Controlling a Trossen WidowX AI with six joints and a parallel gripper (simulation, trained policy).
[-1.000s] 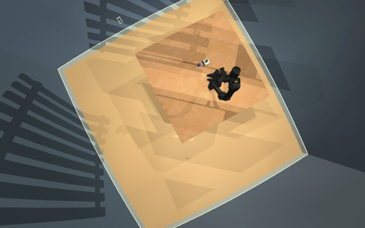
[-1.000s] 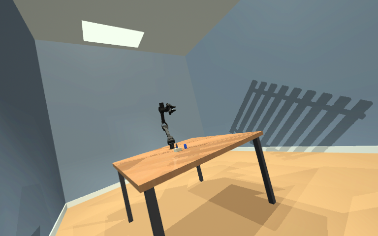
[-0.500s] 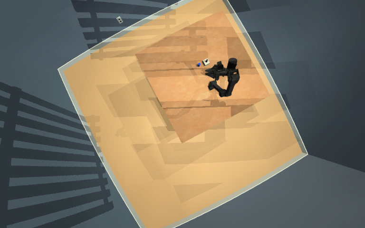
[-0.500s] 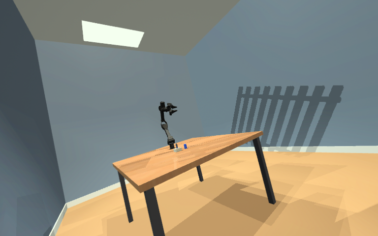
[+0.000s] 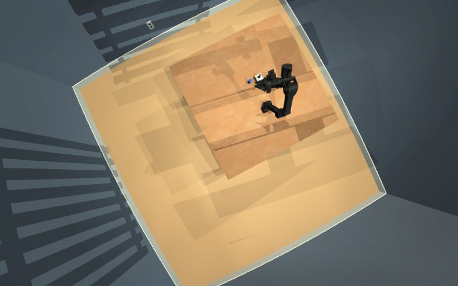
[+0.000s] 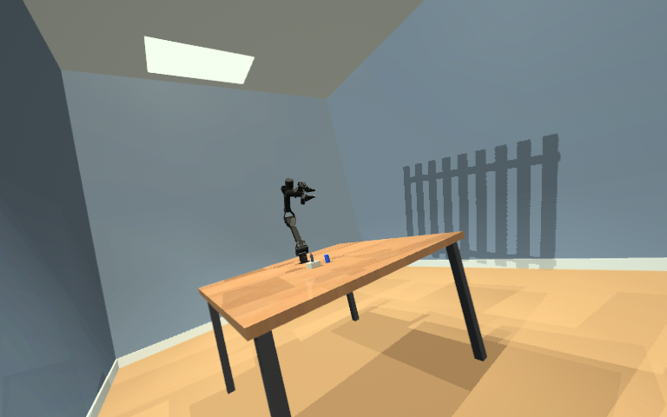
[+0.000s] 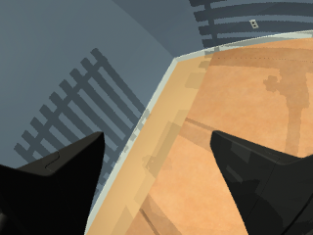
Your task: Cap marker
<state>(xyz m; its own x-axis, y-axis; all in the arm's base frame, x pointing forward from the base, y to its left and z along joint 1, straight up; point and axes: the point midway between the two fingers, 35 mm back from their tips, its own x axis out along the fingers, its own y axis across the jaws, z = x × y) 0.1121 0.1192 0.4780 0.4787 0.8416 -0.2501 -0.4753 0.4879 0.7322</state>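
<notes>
The blue cap lies 44 cm below my gripper tip, 19 cm ahead of it and 14 cm to the right of it. From my gripper tip the other things lie so: white holder block 45 cm below, 24 cm to the right, 18 cm ahead.
</notes>
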